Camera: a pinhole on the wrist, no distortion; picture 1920 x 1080 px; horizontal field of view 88.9 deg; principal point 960.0 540.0 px. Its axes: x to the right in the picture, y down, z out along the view. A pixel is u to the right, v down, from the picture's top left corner.
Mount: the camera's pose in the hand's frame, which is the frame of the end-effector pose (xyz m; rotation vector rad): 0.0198 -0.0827 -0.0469 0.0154 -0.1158 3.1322
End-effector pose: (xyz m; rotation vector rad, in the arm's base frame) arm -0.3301 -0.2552 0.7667 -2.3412 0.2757 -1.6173
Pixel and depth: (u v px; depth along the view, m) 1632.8 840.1 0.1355
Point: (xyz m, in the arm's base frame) -0.2756 -0.0963 0.7190
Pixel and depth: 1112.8 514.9 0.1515
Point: -0.2333 -0.1571 0.7599
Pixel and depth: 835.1 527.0 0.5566
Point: 0.1787 -0.1134 0.7216
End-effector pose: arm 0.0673 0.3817 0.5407 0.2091 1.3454 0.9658
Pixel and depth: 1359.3 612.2 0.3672
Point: 0.4218 0.3347 0.6316
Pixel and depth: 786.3 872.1 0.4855
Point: 0.5642 0.4468 0.3954
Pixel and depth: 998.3 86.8 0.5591
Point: 0.4717 0.6733 0.7652
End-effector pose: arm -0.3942 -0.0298 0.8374 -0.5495 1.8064 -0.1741
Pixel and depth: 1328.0 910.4 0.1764
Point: -0.2228 -0.1316 0.9014
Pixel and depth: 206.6 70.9 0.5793
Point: -0.0214 -0.0261 0.2001
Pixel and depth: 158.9 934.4 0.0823
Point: -0.3485 -0.1717 0.7991
